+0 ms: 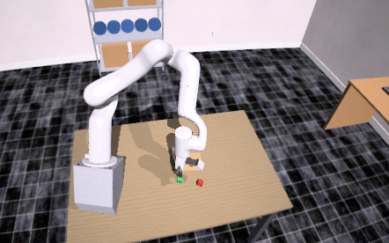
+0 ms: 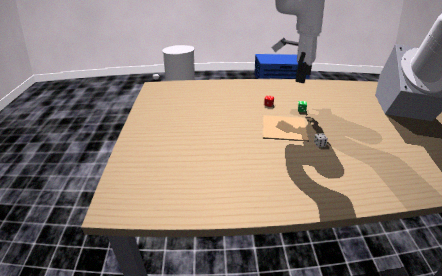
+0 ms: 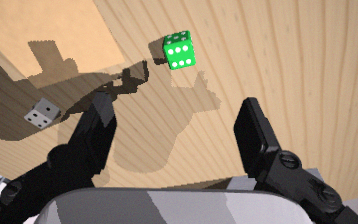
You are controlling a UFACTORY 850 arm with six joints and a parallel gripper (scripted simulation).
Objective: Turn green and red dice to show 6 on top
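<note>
Now: the green die 1 cm behind my hand and 12 cm below it. Round my hand: red die: 10 cm ahead, 5 cm to the right, 12 cm below; tan mat: 9 cm ahead, 12 cm to the left, 13 cm below; white die: 1 cm ahead, 23 cm to the left, 12 cm below.
</note>
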